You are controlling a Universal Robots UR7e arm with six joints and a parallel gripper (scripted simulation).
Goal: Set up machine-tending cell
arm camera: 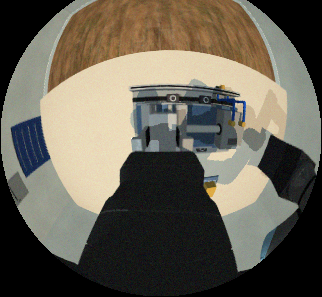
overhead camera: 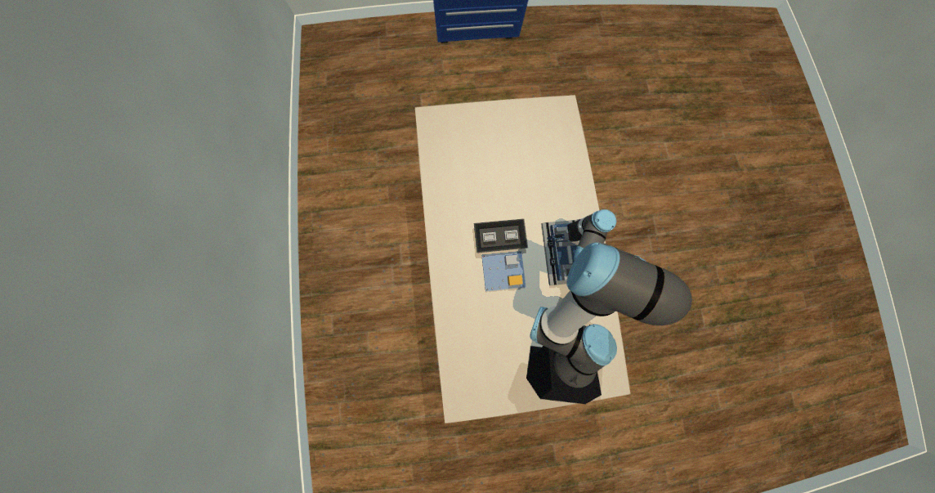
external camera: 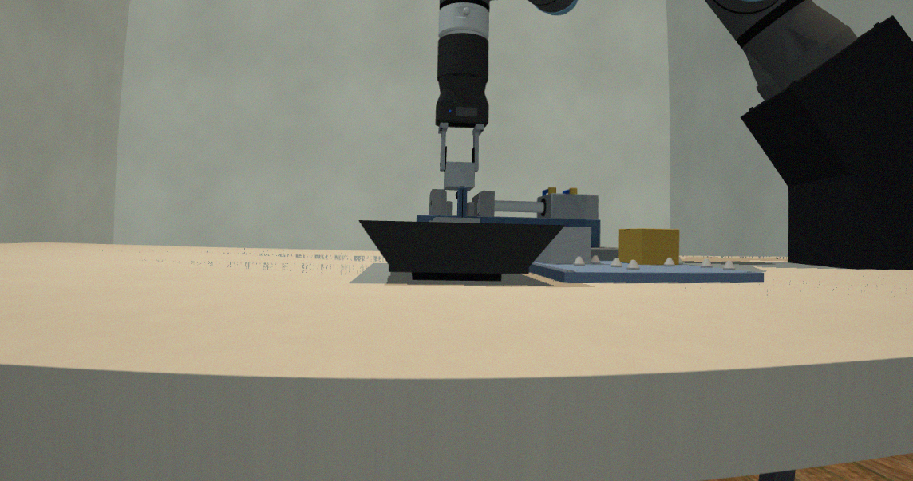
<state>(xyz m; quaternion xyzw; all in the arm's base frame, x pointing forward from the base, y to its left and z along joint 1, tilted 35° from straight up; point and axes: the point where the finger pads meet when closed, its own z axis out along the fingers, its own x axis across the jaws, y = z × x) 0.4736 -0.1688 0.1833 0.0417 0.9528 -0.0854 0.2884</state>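
The vise is 110 mm below my hand, 70 mm behind it and 20 mm to the left of it. From my hand the other things lie so: hose end block: 160 mm behind, 70 mm below, 30 mm to the left; brass blank: 290 mm to the left, 130 mm behind, 120 mm below.
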